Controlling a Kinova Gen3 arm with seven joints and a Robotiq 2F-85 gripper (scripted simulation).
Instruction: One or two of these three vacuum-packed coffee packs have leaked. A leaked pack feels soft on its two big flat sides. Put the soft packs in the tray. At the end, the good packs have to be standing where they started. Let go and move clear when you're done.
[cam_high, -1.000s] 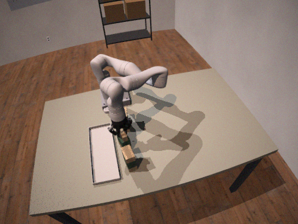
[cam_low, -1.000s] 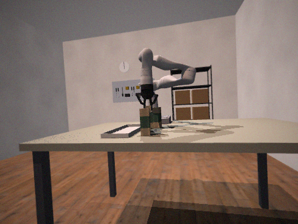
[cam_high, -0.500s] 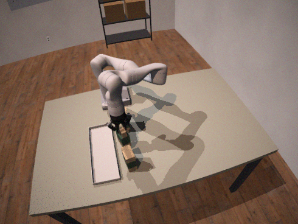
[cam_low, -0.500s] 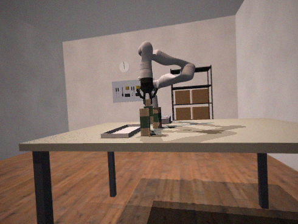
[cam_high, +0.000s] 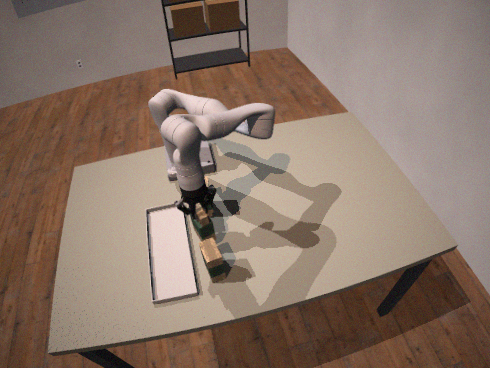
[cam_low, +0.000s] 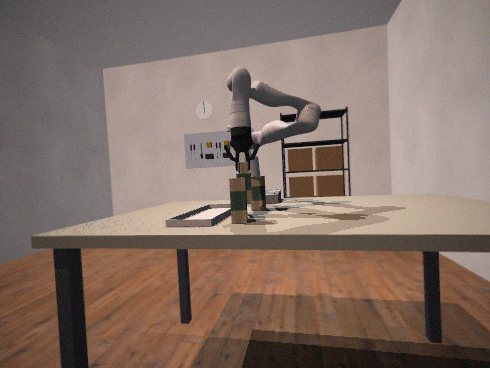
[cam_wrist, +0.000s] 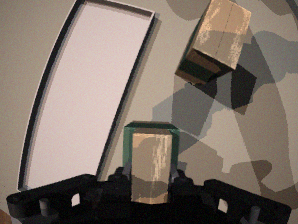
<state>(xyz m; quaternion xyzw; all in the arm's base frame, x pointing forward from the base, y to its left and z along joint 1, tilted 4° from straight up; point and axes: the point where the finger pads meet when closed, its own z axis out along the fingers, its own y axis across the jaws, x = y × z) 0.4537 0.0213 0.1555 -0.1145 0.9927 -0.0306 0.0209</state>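
Right now the white tray is 2 cm behind my hand, 14 cm to the right of it and 17 cm below it.
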